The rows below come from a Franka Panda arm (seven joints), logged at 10 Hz.
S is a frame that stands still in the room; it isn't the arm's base.
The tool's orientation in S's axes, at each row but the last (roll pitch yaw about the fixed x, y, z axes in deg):
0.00, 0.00, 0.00
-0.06, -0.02, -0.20
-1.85, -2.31, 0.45
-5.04, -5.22, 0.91
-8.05, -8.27, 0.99
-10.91, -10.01, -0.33
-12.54, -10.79, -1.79
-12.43, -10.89, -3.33
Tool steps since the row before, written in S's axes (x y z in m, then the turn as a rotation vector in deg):
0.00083, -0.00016, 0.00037, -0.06, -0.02, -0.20
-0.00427, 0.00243, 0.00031, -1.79, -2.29, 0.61
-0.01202, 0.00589, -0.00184, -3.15, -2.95, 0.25
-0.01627, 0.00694, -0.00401, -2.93, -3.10, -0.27
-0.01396, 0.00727, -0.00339, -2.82, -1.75, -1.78
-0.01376, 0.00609, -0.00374, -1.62, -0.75, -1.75
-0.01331, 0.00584, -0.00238, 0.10, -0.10, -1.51
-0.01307, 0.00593, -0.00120, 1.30, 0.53, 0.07
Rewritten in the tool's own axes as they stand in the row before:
0.00083, -0.00016, 0.00037, -0.06, -0.02, -0.20
-0.00428, 0.00241, 0.00031, -1.78, -2.30, 0.61
-0.01204, 0.00602, -0.00116, -3.16, -2.94, 0.28
-0.01646, 0.00739, -0.00188, -2.99, -3.04, -0.27
-0.01418, 0.00763, -0.00030, -3.08, -1.49, -1.58
-0.01423, 0.00615, -0.00012, -1.90, -0.47, -1.56
-0.01369, 0.00525, 0.00136, -0.18, 0.23, -1.49
-0.01338, 0.00475, 0.00243, 1.26, 0.63, -0.04

